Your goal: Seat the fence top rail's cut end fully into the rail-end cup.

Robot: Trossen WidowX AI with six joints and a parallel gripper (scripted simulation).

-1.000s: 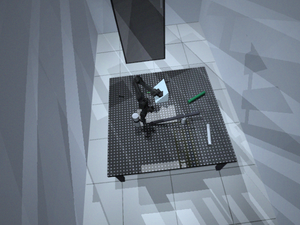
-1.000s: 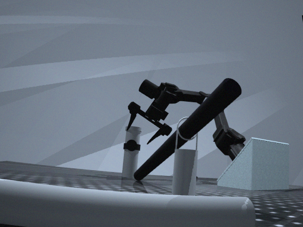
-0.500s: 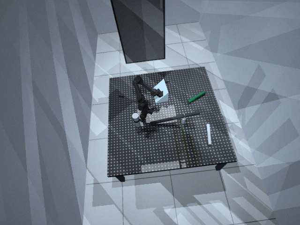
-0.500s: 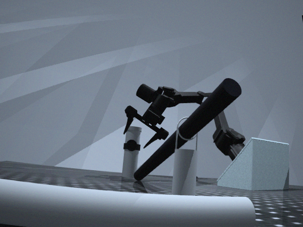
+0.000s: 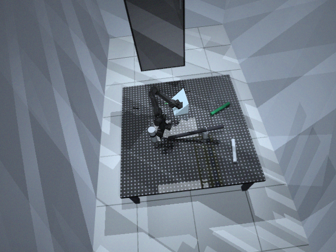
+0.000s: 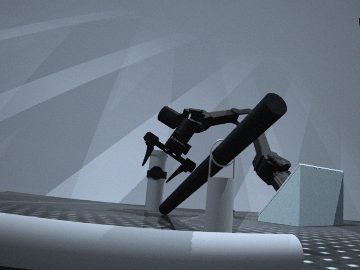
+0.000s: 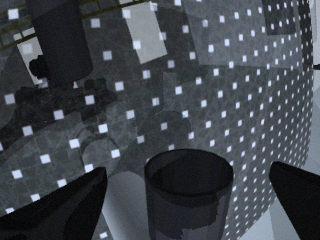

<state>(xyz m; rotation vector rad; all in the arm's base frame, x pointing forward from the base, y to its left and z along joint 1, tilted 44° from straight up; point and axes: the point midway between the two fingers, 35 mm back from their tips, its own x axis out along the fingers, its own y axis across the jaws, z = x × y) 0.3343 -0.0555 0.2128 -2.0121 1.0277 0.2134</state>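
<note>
My gripper tip is 2 cm past the brace band, 5 cm to the left of it and 1 cm below it. From my gripper tip the other things lie so: green rod: 37 cm behind, 61 cm to the left, 10 cm below; white rod: 13 cm ahead, 68 cm to the left, 10 cm below; small white post: 4 cm behind, 43 cm to the left, 1 cm below.
</note>
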